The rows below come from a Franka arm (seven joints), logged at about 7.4 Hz.
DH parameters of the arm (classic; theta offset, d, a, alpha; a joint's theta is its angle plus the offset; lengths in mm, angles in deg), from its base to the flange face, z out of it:
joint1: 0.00 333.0 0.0 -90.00
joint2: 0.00 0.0 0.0 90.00
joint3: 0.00 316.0 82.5 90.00
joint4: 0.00 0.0 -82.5 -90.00
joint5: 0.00 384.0 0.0 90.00
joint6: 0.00 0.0 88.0 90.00
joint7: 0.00 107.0 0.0 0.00
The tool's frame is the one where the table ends.
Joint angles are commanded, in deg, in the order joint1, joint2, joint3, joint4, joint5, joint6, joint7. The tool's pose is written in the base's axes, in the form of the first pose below.
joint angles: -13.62, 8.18, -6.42, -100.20, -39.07, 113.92, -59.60
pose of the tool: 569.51 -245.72 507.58 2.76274 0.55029 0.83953
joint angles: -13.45, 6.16, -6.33, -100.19, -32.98, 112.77, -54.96
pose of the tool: 562.88 -236.99 523.69 2.75231 0.41924 0.72950
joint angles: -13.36, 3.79, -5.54, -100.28, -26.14, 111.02, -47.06
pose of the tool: 556.18 -220.70 541.11 2.76290 0.26235 0.58155
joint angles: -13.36, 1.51, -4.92, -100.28, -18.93, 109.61, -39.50
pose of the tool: 549.40 -205.27 558.86 2.81175 0.11244 0.44219
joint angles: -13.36, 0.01, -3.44, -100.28, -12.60, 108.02, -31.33
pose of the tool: 547.70 -182.34 569.14 2.88946 0.00298 0.30733
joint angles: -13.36, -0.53, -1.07, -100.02, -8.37, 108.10, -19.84
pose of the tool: 554.23 -153.83 575.97 2.95518 -0.08921 0.13774
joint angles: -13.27, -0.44, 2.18, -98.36, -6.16, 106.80, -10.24
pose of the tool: 562.98 -118.70 586.73 3.00802 -0.13170 0.01711
